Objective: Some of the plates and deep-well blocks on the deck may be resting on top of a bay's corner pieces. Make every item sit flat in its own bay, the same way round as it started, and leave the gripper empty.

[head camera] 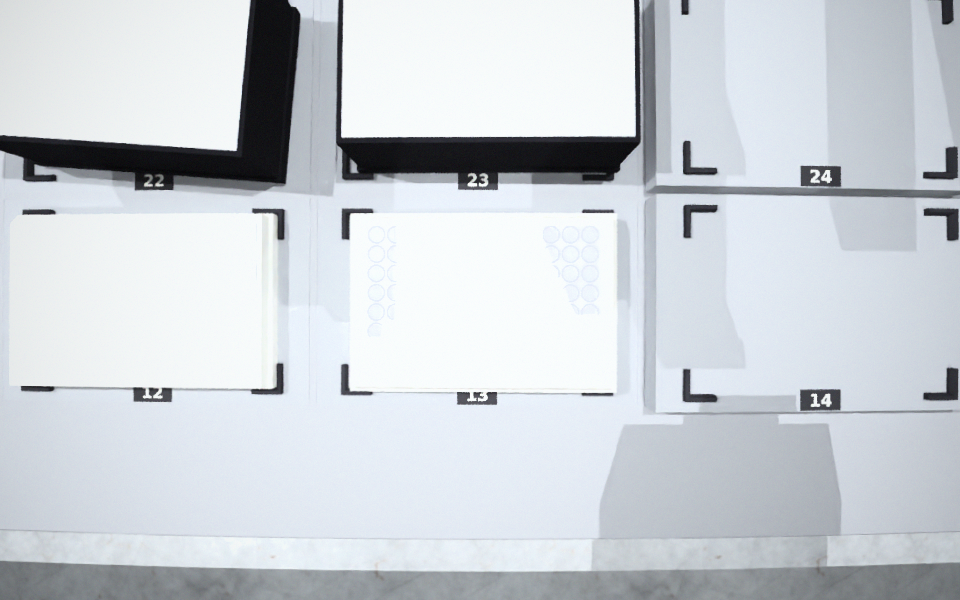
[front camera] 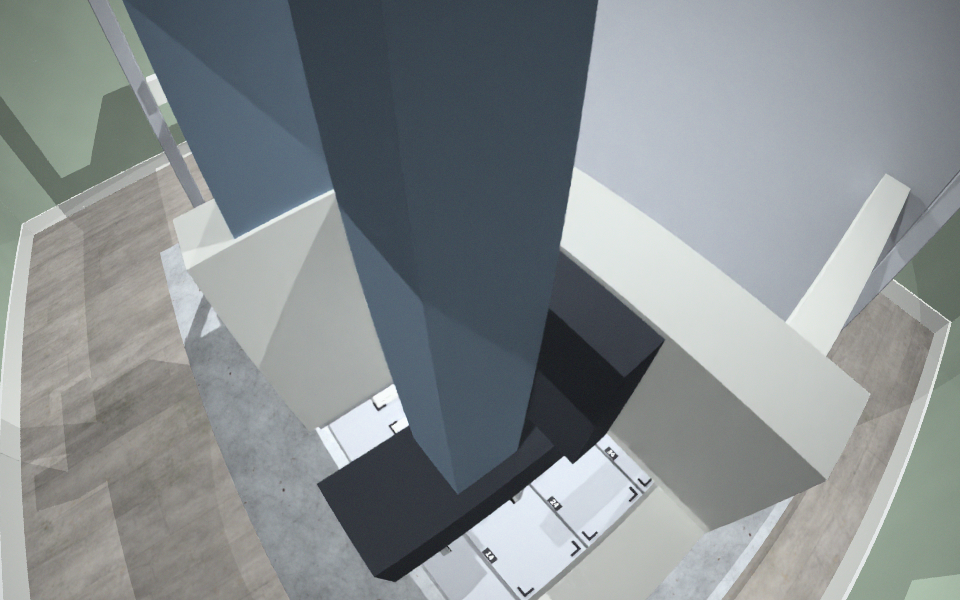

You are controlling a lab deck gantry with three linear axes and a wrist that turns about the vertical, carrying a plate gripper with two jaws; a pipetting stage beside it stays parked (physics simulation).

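Frame: origin at the robot's base, x ahead, y left, z up, level; millimetres.
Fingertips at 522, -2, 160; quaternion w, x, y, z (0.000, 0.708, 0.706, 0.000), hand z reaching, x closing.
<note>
A point is followed by its place in that frame, as x, y, z.
My gripper's dark housing (front camera: 400, 498) @(525, -47, 355) hangs over the deck in the front view. Its jaws are hidden and do not show in the head view. In the head view, a deep-well block (head camera: 127, 70) @(246, 139, 44) at bay 22 is turned askew and overlaps its lower right corner piece. A block (head camera: 488, 70) @(396, 138, 43) at bay 23 is square but offset right, partly over the lower right corner piece. A white plate (head camera: 134, 300) @(229, 43, 14) lies square in bay 12. A white plate (head camera: 481, 304) @(394, 42, 16) at bay 13 hides the upright arms of its right corner pieces; whether it is level is unclear.
In the head view, bay 14's label (head camera: 820, 399) @(556, -3, 15) and bay 24's label (head camera: 820, 176) @(556, 104, 15) stand at the right, with no item beside them. In the front view, the blue column (front camera: 460, 212) @(542, -12, 537) hides much of the deck, and a pale beam (front camera: 707, 304) crosses at the right.
</note>
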